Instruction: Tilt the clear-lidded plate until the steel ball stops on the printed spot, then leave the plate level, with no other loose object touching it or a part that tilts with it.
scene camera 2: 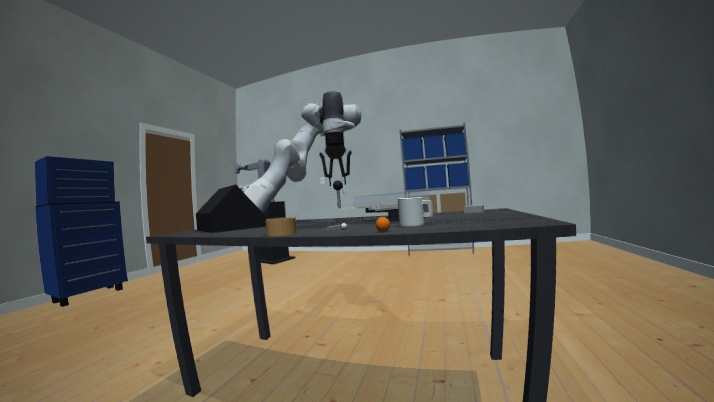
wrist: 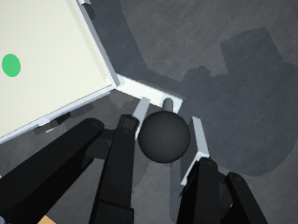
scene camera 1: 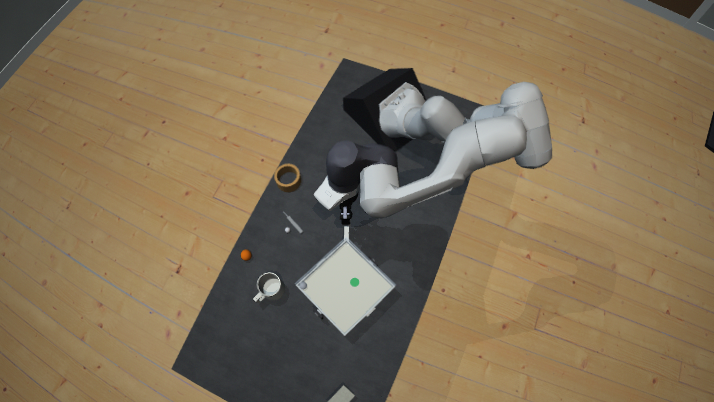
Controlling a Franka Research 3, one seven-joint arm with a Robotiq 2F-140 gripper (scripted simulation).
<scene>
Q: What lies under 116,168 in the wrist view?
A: The gripper.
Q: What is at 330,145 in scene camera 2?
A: The gripper.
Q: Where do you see a square clear-lidded plate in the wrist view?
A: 60,63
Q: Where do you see a white mug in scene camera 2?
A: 411,213
</scene>
